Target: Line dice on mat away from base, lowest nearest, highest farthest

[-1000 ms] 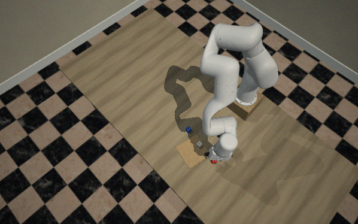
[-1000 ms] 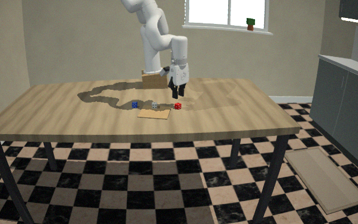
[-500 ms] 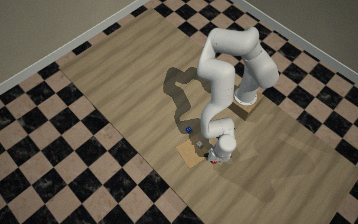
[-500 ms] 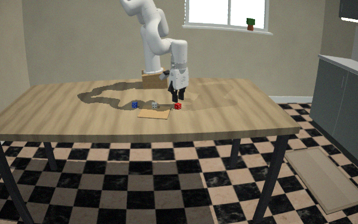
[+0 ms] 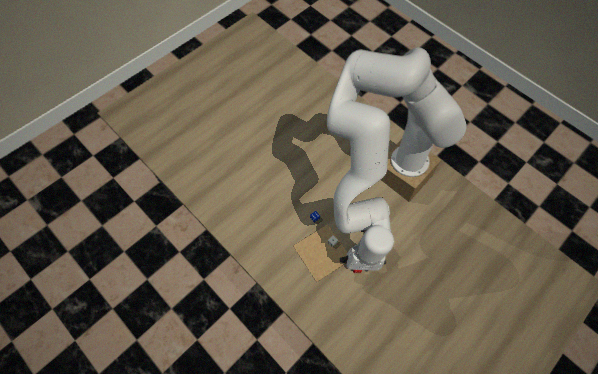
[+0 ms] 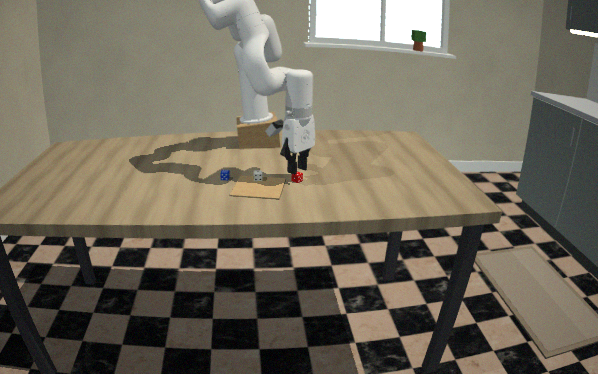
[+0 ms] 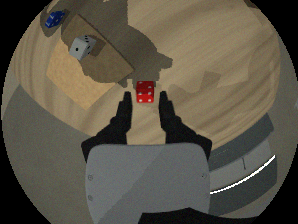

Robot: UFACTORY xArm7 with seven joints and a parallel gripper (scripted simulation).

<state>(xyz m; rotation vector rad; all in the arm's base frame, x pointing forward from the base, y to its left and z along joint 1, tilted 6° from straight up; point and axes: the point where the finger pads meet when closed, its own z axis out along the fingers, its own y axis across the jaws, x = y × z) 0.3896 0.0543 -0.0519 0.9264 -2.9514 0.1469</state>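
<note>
Right now my hand is 4 cm above the red die. Round my hand: blue die 6 cm behind, 21 cm to the right, 4 cm below; white die 2 cm behind, 11 cm to the right, 3 cm below; tan mat 2 cm ahead, 12 cm to the right, 5 cm below.
</note>
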